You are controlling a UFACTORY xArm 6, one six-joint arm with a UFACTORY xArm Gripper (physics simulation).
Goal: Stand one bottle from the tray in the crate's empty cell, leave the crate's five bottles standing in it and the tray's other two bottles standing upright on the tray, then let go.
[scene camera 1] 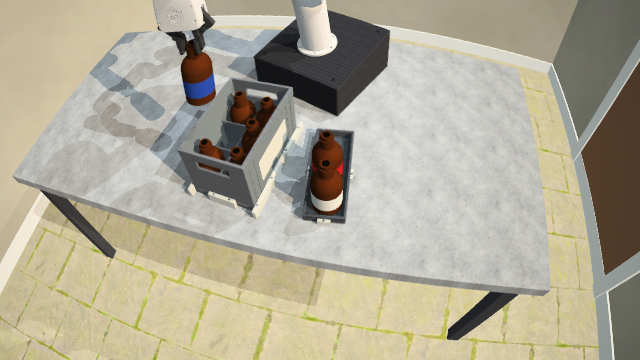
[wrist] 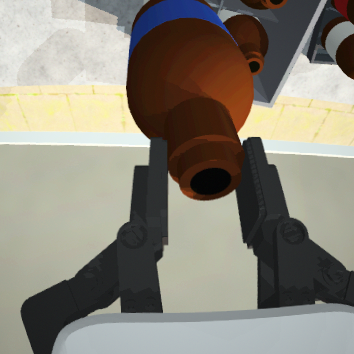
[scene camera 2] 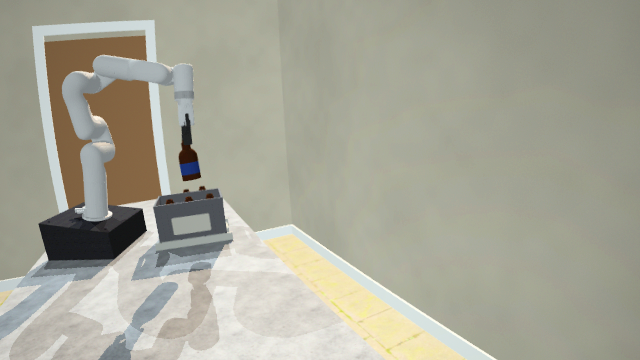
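Labels:
There's a red-banded bottle (scene camera 1: 326,148) sitting 90 cm from the lens, and then a white-banded bottle (scene camera 1: 326,183) that's 86 cm from the lens.

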